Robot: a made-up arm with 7 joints. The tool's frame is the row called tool. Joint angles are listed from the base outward. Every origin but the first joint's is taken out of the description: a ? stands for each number. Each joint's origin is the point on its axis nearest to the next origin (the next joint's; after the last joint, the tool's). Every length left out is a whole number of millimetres.
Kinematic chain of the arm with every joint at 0, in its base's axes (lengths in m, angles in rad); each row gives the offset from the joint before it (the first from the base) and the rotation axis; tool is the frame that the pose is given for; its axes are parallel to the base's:
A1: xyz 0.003 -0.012 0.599 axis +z
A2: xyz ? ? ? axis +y
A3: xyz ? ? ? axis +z
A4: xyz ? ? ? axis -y
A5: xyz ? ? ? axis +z
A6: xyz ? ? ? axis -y
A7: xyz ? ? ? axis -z
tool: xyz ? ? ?
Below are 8 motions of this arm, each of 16 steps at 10 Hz.
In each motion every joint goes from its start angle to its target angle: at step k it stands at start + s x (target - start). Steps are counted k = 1, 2, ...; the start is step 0. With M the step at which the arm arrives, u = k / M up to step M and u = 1 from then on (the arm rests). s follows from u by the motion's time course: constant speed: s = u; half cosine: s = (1 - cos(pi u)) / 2; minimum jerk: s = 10 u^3 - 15 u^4 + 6 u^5.
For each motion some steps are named. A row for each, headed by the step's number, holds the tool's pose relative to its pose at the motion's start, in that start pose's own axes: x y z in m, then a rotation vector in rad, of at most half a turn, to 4 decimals.
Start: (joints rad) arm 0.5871 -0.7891 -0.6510 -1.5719 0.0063 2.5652 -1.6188
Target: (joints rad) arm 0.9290 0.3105 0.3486 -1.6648 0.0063 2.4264 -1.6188
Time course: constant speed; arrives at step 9
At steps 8, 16:
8: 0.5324 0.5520 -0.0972 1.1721 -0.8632 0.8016
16: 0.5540 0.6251 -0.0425 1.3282 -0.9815 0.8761

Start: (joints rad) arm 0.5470 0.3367 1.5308 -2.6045 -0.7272 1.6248 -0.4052
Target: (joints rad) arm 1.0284 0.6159 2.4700 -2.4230 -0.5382 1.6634 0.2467
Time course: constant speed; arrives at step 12
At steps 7, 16:
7: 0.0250 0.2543 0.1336 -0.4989 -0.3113 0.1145
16: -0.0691 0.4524 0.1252 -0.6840 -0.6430 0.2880

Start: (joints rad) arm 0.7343 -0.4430 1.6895 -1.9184 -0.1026 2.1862 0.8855
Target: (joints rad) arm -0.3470 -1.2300 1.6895 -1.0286 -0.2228 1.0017 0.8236
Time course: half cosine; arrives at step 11
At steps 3, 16:
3: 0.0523 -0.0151 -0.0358 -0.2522 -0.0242 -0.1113
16: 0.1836 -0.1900 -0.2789 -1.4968 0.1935 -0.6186

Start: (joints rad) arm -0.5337 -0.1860 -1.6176 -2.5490 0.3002 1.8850 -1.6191
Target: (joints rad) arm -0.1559 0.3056 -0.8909 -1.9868 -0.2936 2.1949 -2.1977
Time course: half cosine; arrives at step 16
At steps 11, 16:
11: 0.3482 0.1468 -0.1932 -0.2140 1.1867 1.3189
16: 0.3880 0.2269 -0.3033 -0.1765 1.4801 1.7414

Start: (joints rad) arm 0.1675 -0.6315 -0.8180 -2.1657 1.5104 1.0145 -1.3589
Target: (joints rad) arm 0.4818 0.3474 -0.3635 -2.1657 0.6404 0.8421 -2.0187
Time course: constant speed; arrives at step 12
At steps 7, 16:
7: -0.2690 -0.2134 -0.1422 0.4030 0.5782 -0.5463
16: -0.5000 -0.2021 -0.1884 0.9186 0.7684 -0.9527

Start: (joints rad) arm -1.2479 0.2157 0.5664 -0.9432 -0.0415 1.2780 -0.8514
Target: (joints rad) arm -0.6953 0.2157 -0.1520 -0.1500 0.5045 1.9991 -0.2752
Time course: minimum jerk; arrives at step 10
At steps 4, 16:
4: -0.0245 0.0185 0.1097 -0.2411 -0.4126 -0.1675
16: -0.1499 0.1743 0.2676 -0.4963 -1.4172 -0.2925

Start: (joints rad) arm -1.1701 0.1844 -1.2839 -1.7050 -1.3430 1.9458 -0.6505
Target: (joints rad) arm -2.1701 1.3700 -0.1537 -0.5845 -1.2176 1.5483 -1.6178
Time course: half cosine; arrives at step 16
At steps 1, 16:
1: 0.0015 -0.0014 0.0026 -0.0070 0.0084 0.0075
16: 0.3610 0.2321 -0.0260 0.2508 -0.0200 1.1612

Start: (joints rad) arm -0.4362 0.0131 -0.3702 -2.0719 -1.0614 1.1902 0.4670
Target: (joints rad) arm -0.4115 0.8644 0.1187 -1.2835 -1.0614 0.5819 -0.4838
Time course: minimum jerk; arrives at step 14
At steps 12, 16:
12: -0.0107 0.2615 0.1572 -0.3223 0.2503 1.0294
16: -0.0130 0.2687 0.1579 -0.3225 0.2613 1.0580

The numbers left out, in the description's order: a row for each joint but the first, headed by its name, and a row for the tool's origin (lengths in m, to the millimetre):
A2: -0.018 -0.018 0.000
A3: -0.008 0.000 0.273
A4: 0.134 0.020 0.000
A5: -0.070 0.000 0.227
A6: 0.004 0.025 0.000
A7: 0.119 0.000 -0.035
tool: 0.021 -0.014 0.000

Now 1 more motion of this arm.
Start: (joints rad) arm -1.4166 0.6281 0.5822 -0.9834 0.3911 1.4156 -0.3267
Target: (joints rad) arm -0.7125 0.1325 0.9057 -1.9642 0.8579 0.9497 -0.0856
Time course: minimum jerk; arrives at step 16
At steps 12, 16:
12: -0.2781 0.3965 -0.3858 0.1848 1.4609 0.2346
16: -0.3447 0.4110 -0.4034 0.1281 1.6248 0.2248

